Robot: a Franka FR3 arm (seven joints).
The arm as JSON. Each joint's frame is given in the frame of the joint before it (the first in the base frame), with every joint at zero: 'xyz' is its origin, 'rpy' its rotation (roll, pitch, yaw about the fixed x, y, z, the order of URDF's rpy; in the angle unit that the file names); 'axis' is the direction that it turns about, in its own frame. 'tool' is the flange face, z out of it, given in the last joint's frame.
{
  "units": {
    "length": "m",
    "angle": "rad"
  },
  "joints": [
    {
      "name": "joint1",
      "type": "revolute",
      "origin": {
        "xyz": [
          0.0,
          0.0,
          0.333
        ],
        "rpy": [
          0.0,
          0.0,
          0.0
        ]
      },
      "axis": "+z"
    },
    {
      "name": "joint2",
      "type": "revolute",
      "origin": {
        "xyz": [
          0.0,
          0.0,
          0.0
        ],
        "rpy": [
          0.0,
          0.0,
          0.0
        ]
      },
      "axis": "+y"
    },
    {
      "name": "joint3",
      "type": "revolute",
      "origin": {
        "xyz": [
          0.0,
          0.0,
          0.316
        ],
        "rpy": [
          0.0,
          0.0,
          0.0
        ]
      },
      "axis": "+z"
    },
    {
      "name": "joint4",
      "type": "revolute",
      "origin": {
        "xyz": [
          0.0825,
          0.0,
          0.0
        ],
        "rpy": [
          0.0,
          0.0,
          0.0
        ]
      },
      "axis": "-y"
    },
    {
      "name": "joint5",
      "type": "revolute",
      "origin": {
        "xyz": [
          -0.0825,
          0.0,
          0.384
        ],
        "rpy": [
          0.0,
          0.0,
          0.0
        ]
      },
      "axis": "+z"
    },
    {
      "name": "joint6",
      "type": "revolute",
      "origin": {
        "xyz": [
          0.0,
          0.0,
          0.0
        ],
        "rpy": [
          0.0,
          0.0,
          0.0
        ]
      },
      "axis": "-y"
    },
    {
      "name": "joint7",
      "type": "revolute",
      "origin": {
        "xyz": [
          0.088,
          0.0,
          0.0
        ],
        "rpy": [
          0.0,
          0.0,
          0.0
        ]
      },
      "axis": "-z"
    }
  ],
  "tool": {
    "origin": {
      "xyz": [
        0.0,
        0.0,
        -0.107
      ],
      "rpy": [
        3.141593,
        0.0,
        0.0
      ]
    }
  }
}
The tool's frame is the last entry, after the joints.
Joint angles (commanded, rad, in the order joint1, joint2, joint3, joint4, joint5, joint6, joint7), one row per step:
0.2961 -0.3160 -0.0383 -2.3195 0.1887 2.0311 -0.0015
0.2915 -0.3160 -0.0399 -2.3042 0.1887 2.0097 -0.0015
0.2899 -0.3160 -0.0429 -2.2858 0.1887 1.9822 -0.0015
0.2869 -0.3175 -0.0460 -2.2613 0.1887 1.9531 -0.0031
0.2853 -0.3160 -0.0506 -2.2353 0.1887 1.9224 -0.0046
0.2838 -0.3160 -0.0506 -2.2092 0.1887 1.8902 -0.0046
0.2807 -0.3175 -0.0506 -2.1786 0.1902 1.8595 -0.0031
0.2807 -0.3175 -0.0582 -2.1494 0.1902 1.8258 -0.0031
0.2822 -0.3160 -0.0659 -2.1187 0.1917 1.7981 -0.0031
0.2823 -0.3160 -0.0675 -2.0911 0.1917 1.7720 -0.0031
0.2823 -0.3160 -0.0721 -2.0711 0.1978 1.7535 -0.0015
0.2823 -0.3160 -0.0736 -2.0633 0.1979 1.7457 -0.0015
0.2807 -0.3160 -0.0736 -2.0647 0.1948 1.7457 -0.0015
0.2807 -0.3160 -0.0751 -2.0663 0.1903 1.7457 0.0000
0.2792 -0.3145 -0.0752 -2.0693 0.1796 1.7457 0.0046
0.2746 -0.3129 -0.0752 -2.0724 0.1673 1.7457 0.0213
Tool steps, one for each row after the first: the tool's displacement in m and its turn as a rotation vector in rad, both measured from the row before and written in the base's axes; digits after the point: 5 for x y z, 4 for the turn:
0.00129 -0.00216 0.00537 0.0006 0.0061 -0.0024
0.00089 -0.00143 0.00633 0.0008 0.0091 0.0004
0.00156 -0.00201 0.00982 0.0024 0.0029 0.0007
0.00186 -0.00202 0.00906 0.0020 0.0060 0.0010
0.00064 0.00002 0.00972 0.0007 0.0058 0.0043
0.00105 -0.00062 0.01275 0.0036 -0.0009 0.0005
0.00107 -0.00308 0.01111 0.0031 0.0047 -0.0010
0.00170 -0.00237 0.01168 0.0054 -0.0008 -0.0012
0.00032 -0.00039 0.01103 0.0020 -0.0017 0.0034
0.00044 -0.00155 0.00812 0.0082 0.0003 -0.0036
0.00006 -0.00067 0.00308 0.0009 0.0000 0.0001
0.00009 -0.00100 -0.00073 -0.0033 0.0007 -0.0010
0.00010 -0.00115 -0.00086 -0.0043 0.0011 -0.0021
0.00038 -0.00158 -0.00233 -0.0115 0.0031 -0.0041
0.00072 -0.00306 -0.00244 -0.0137 0.0052 -0.0186

